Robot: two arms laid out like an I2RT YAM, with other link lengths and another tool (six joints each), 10 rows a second.
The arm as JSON. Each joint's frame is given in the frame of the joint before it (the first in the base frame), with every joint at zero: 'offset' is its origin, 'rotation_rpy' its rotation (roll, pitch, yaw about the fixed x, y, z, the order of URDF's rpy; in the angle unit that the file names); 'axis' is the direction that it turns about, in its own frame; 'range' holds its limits. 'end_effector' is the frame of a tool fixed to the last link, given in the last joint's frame.
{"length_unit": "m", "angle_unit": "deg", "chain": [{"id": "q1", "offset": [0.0, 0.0, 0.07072], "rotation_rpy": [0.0, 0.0, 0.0], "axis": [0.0, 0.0, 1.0], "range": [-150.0, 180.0]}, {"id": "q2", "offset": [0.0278, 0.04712, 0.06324], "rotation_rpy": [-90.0, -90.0, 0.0], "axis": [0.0, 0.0, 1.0], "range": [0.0, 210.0]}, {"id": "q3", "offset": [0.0, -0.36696, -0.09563], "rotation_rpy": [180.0, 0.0, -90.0], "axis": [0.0, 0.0, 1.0], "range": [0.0, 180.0]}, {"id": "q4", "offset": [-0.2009, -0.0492, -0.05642], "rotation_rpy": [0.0, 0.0, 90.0], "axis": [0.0, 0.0, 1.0], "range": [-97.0, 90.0]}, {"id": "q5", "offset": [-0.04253, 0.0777, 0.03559], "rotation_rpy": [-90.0, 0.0, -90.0], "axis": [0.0, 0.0, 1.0], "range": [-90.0, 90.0]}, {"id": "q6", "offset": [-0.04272, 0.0, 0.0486], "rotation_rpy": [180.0, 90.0, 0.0], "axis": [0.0, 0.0, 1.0], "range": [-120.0, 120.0]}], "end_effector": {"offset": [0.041, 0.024, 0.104], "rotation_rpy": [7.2, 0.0, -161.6]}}
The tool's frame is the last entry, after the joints.
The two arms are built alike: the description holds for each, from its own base.
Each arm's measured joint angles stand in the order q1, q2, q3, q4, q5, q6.
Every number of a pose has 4 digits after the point. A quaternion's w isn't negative.
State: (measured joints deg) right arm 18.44 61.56 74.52 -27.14 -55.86 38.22; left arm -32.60 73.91 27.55 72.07 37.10 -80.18
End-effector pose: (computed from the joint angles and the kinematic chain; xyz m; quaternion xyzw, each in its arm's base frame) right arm 0.1975 0.1385 0.5124 -0.0310 0.7905 0.5753 0.2077; left arm 0.1930 -0.2270 0.4912 0.1598 0.5107 -0.7374 0.4121
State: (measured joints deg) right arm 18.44 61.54 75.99 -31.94 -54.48 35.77; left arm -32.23 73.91 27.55 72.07 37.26 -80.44
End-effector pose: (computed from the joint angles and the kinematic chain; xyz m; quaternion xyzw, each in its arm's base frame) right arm 0.1955 0.1353 0.5073 -0.0247 0.8021 0.5595 0.2071; left arm 0.1943 -0.2259 0.4910 0.1579 0.5115 -0.7373 0.4121
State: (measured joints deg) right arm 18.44 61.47 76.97 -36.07 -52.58 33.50; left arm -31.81 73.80 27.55 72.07 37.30 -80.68
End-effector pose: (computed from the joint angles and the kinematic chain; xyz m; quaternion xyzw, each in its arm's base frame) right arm 0.1946 0.1312 0.5009 -0.0163 0.8140 0.5417 0.2091; left arm 0.1955 -0.2242 0.4914 0.1554 0.5116 -0.7368 0.4137
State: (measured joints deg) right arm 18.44 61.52 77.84 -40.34 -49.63 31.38; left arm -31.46 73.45 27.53 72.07 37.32 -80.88
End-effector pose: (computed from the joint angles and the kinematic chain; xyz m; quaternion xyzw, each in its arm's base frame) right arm 0.1958 0.1254 0.4919 -0.0011 0.8289 0.5176 0.2123; left arm 0.1951 -0.2219 0.4927 0.1541 0.5101 -0.7368 0.4162
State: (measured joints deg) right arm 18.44 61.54 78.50 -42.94 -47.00 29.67; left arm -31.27 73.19 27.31 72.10 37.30 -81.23
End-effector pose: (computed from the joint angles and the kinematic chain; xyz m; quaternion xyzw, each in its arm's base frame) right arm 0.1975 0.1202 0.4871 0.0084 0.8387 0.4976 0.2210; left arm 0.1947 -0.2203 0.4925 0.1516 0.5102 -0.7374 0.4158
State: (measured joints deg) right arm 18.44 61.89 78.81 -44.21 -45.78 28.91; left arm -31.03 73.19 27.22 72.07 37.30 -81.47
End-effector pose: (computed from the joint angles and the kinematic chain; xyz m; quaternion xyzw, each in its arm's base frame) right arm 0.2000 0.1183 0.4834 0.0141 0.8446 0.4871 0.2219; left arm 0.1958 -0.2195 0.4917 0.1488 0.5115 -0.7373 0.4154
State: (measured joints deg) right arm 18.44 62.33 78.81 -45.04 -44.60 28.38; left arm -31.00 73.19 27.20 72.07 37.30 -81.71
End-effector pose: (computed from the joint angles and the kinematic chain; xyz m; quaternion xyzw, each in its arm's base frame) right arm 0.2035 0.1168 0.4787 0.0207 0.8503 0.4770 0.2215; left arm 0.1961 -0.2194 0.4915 0.1473 0.5119 -0.7381 0.4141
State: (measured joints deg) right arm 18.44 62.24 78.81 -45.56 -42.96 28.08; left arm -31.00 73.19 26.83 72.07 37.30 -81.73
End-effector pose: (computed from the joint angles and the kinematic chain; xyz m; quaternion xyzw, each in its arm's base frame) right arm 0.2052 0.1134 0.4765 0.0283 0.8539 0.4670 0.2279; left arm 0.1961 -0.2194 0.4891 0.1459 0.5143 -0.7377 0.4123
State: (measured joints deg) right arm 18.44 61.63 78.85 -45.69 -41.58 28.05; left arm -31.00 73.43 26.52 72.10 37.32 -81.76
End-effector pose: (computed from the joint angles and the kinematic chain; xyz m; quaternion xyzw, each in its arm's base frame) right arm 0.2039 0.1096 0.4777 0.0333 0.8540 0.4612 0.2383; left arm 0.1973 -0.2202 0.4862 0.1440 0.5176 -0.7372 0.4097
